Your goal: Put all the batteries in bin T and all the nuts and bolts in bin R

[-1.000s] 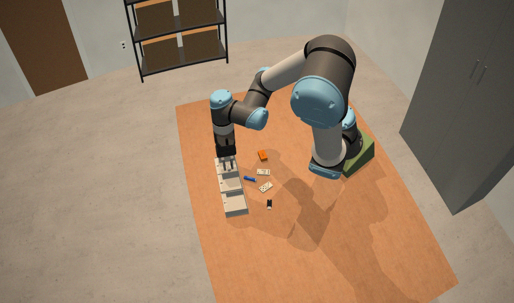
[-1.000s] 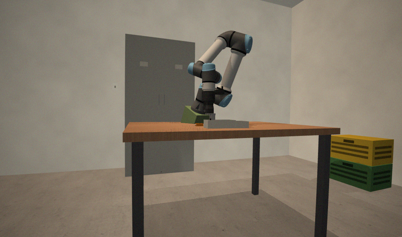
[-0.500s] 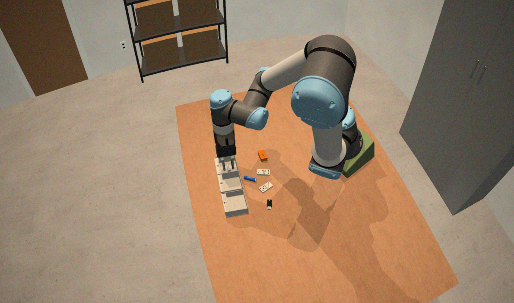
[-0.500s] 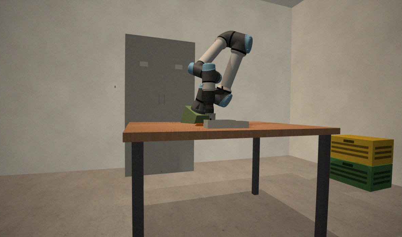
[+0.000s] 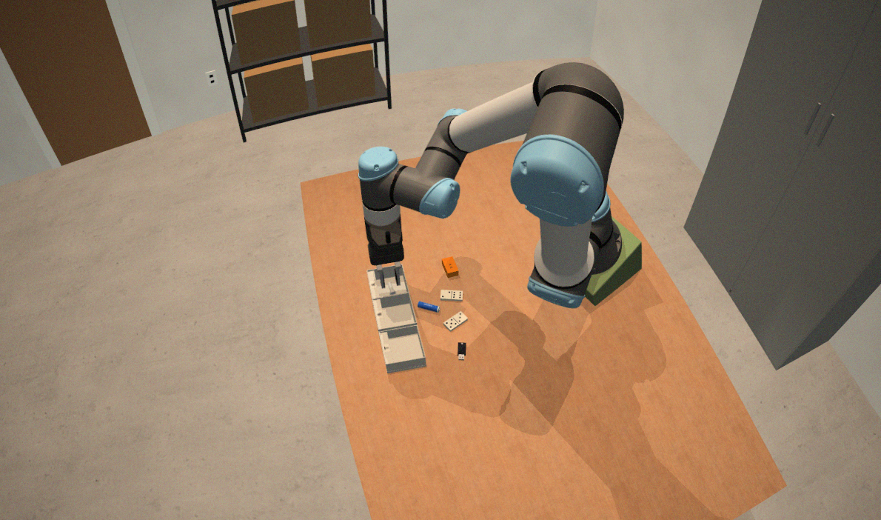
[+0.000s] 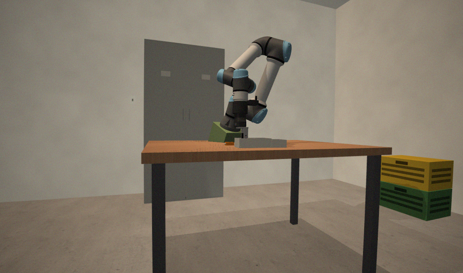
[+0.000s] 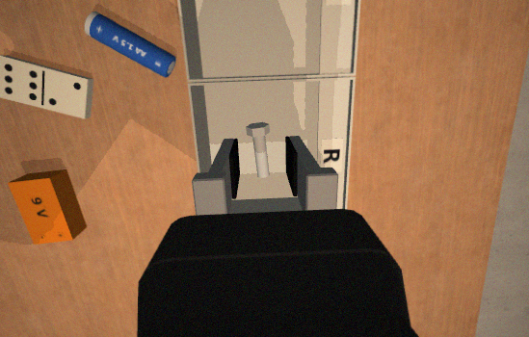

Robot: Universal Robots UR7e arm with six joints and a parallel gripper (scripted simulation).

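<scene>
Right now my hand is 4 cm above the grey bolt. The rest, counted from my hand: blue cylindrical battery (8 cm to the left, 6 cm behind, 5 cm below); then orange 9 V battery (15 cm behind, 4 cm below, 2 cm to the right); then grey bin row (8 cm to the left, 3 cm below, 2 cm ahead).
</scene>
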